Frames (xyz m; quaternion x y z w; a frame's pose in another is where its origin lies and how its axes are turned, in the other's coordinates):
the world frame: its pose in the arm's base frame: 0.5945 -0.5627 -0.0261 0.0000 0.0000 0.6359 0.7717
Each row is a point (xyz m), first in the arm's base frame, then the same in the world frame.
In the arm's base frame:
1: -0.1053 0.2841 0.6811
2: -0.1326 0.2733 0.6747
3: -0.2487 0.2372 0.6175
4: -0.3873 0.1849 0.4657
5: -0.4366 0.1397 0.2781
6: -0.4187 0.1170 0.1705
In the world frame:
1: 0.6974 0.8488 0.7072
2: 0.6816 0.8735 0.7008
3: 0.6239 0.9806 0.6436
4: 0.5461 1.1066 0.4918
5: 0.4923 1.1464 0.3042
6: 0.4735 1.1245 0.1966

